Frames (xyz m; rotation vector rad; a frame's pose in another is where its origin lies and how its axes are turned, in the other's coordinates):
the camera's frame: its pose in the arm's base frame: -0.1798 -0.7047 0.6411 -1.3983 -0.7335 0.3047
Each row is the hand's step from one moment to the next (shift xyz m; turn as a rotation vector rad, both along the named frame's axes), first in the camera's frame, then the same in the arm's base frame.
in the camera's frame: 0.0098 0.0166 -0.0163 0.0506 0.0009 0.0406
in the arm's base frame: 0.0212 -0.0039 -0.0131 0.0126 0.0622 0.0135
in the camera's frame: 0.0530 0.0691 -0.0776 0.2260 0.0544 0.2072
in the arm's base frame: 0.1036 -0.0163 -0.0511 0.0510 0.3069 0.0122
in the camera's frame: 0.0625 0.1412 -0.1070 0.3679 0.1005 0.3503
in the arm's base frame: 0.1451 -0.0206 -0.1175 0.0776 0.5119 0.0084
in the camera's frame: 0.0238 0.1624 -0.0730 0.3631 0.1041 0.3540
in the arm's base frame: 0.0996 -0.0136 -0.1489 0.0725 0.5126 0.0036
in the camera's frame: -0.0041 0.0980 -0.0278 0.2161 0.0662 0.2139
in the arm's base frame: 0.0361 -0.0066 -0.0951 0.0421 0.3083 -0.0019
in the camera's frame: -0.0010 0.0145 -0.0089 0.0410 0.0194 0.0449
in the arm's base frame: 0.0081 -0.0049 -0.0142 0.0068 0.0631 -0.0069
